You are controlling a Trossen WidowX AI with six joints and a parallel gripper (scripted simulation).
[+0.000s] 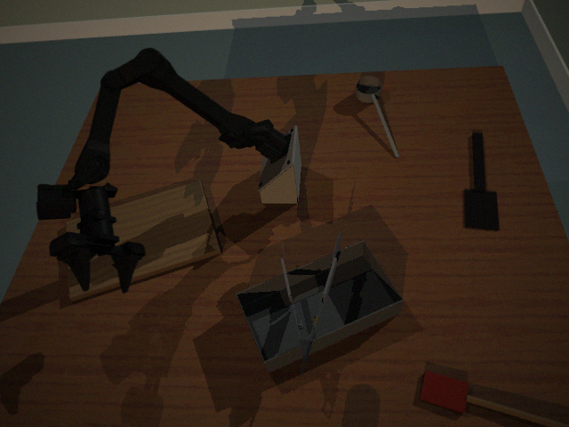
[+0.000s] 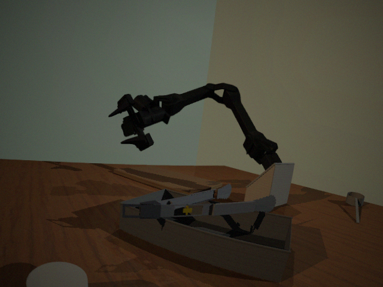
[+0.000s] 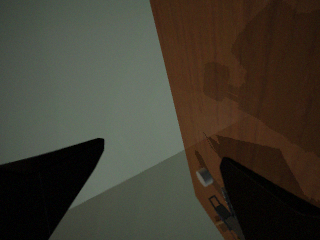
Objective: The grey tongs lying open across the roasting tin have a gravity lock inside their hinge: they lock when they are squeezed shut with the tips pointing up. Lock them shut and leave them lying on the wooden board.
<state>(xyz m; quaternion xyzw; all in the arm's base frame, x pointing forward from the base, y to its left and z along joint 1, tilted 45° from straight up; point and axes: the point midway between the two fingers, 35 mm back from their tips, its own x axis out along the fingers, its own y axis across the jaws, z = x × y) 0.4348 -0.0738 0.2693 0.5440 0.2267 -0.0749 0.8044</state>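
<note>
Now: gripper tip 380 mm to the right of the roasting tin, 150 mm above it and 110 mm past it. Also, from my gripper tip: wooden board: 240 mm behind, 170 mm below, 90 mm to the right; then pale round thing: 490 mm to the left, 160 mm below, 150 mm ahead; then black spatula: 720 mm to the left, 520 mm behind, 180 mm below.
</note>
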